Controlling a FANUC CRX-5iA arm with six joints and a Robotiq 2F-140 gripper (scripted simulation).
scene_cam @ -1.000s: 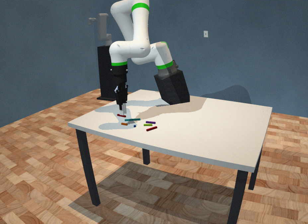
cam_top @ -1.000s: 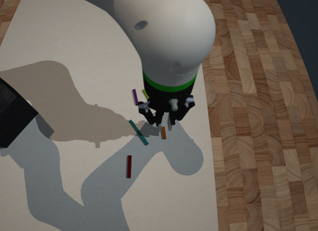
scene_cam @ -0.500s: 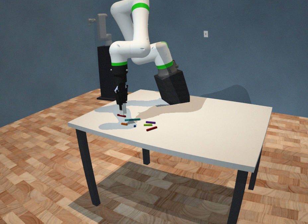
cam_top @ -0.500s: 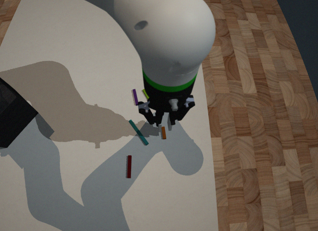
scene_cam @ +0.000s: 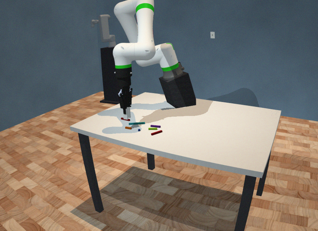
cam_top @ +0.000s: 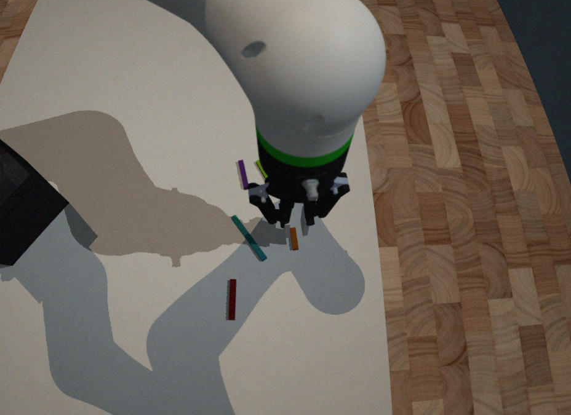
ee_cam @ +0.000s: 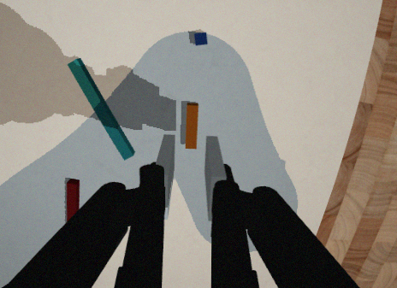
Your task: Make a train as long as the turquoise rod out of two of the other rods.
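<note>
My hand is 90 mm above the orange rod. From my hand the other things lie so: lime rod 140 mm to the left, 90 mm below, 40 mm behind; then small blue rod 90 mm below, 80 mm to the left; then turquoise rod 90 mm below, 80 mm behind, 10 mm to the left.
</note>
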